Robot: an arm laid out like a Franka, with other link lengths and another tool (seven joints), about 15 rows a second.
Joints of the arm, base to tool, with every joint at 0 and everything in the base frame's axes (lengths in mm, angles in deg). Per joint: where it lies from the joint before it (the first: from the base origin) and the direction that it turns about. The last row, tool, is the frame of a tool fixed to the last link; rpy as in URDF.
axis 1: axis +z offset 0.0 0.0 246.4
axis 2: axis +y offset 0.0 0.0 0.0
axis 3: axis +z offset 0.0 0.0 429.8
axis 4: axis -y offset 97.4 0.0 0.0
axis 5: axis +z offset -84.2 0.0 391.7
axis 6: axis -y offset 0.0 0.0 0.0
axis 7: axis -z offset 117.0 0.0 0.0
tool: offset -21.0 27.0 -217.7 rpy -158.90 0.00 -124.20
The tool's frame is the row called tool.
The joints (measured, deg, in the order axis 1, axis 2, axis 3, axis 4, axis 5, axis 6, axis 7), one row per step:
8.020, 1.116, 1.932, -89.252, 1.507, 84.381, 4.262
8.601, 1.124, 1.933, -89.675, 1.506, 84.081, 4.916
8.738, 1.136, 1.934, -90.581, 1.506, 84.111, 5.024
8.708, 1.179, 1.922, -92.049, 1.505, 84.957, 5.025
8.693, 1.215, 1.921, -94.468, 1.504, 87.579, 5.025
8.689, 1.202, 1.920, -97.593, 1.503, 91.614, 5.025
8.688, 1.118, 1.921, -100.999, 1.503, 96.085, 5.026
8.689, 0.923, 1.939, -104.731, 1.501, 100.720, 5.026
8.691, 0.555, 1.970, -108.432, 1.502, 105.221, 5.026
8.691, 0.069, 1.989, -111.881, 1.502, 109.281, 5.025
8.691, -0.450, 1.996, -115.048, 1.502, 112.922, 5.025
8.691, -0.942, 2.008, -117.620, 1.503, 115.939, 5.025
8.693, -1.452, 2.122, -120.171, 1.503, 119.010, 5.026
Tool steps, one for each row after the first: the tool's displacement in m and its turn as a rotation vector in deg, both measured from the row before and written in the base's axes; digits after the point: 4 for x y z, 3 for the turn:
-0.0033, 0.0055, -0.0039, -0.205, 0.724, -0.059
-0.0025, 0.0010, -0.0074, -0.177, 0.873, 0.031
-0.0004, -0.0005, -0.0113, -0.124, 0.654, -0.065
0.0033, 0.0004, -0.0169, 0.026, -0.164, -0.085
0.0054, 0.0008, -0.0206, 0.155, -0.908, -0.111
0.0046, 0.0007, -0.0216, 0.187, -1.132, -0.117
0.0021, 0.0003, -0.0229, 0.165, -1.084, -0.099
-0.0003, 0.0000, -0.0209, 0.170, -1.155, -0.080
-0.0023, -0.0005, -0.0180, 0.150, -1.086, -0.080
-0.0035, -0.0008, -0.0158, 0.129, -0.985, -0.081
-0.0034, -0.0007, -0.0118, 0.124, -0.929, -0.060
-0.0039, 0.0002, -0.0112, 0.135, -1.021, 0.044

